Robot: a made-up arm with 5 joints.
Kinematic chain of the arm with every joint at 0, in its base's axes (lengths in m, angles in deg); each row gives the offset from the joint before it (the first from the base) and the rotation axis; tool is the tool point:
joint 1: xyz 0 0 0.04 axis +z
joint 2: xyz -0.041 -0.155 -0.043 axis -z
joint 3: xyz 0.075 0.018 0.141 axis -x
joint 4: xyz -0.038 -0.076 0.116 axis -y
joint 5: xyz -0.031 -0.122 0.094 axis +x
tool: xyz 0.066 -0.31 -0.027
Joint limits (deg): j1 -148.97..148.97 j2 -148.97..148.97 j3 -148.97..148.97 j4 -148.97..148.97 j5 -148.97..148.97
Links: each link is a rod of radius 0.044 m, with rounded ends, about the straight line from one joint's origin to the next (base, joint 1, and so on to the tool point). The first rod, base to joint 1, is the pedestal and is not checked.
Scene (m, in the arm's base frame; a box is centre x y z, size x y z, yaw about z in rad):
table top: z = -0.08
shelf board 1: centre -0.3 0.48 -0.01 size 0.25 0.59 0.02 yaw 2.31
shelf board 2: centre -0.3 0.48 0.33 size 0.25 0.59 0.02 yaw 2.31
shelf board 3: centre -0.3 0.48 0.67 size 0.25 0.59 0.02 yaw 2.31
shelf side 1: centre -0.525 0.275 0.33 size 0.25 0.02 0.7 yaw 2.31
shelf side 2: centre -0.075 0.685 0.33 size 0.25 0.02 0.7 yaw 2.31
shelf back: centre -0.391 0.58 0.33 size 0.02 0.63 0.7 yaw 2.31
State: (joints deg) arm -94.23 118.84 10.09 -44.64 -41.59
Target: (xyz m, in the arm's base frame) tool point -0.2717 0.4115 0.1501
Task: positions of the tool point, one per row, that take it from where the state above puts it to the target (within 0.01 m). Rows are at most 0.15 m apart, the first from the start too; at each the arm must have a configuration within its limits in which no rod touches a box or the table.
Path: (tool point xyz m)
1: -0.1156 0.4684 0.5081
2: -0.0679 0.4166 0.5086
3: -0.0258 0.3521 0.5024
4: -0.0397 0.3614 0.4078
5: -0.0692 0.3487 0.3114
6: -0.1010 0.3095 0.2228
7: -0.1220 0.2474 0.1501
8: -0.1702 0.3110 0.1481
9: -0.2210 0.3659 0.1477
10: -0.2717 0.4115 0.1501

